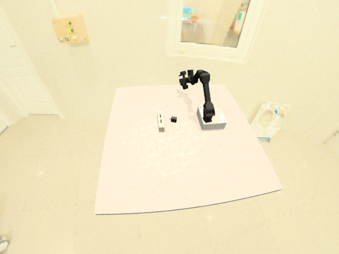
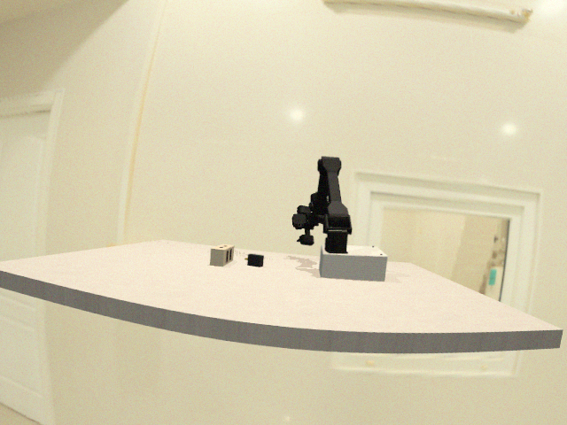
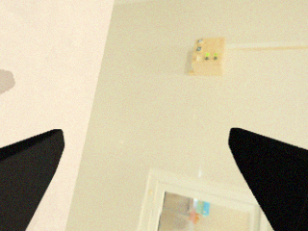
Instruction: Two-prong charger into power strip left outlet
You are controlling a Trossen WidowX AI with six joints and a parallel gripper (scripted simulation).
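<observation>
Right now my gripper tip is 45 cm to the right of the dark grey charger, 22 cm short of it and 9 cm above it.
</observation>
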